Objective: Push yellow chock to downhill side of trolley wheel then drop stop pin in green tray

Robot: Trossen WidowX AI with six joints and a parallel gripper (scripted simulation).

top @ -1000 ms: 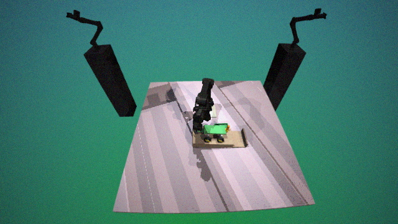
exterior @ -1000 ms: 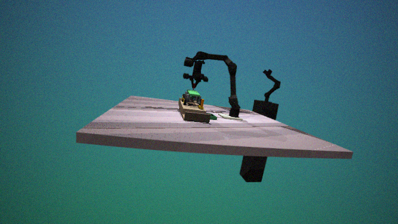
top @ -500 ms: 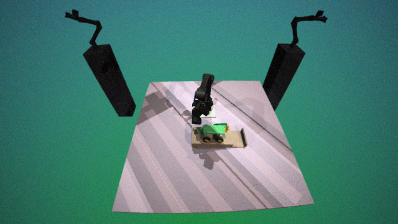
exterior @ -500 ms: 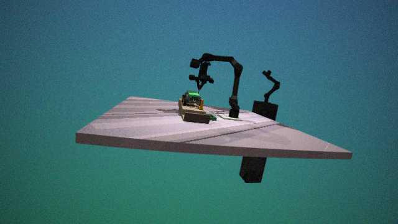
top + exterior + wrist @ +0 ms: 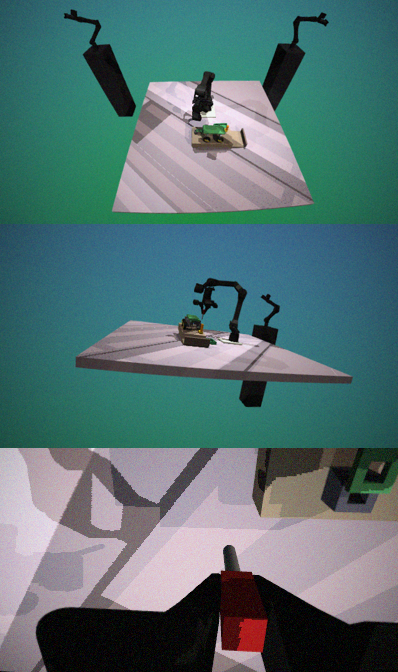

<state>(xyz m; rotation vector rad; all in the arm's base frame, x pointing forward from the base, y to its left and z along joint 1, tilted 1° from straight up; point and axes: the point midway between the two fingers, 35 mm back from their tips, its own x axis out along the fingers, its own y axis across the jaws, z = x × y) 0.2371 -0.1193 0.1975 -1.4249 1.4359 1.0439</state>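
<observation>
Now: gripper tip 6 cm short of the yellow chock, 24 cm to the right of it and 10 cm above it. Round my gripper tip: red-headed stop pin (right at my gripper tip); green-topped trolley (10 cm ahead, 14 cm to the left, 7 cm below); tan ramp (10 cm ahead, 14 cm to the left, 13 cm below).
</observation>
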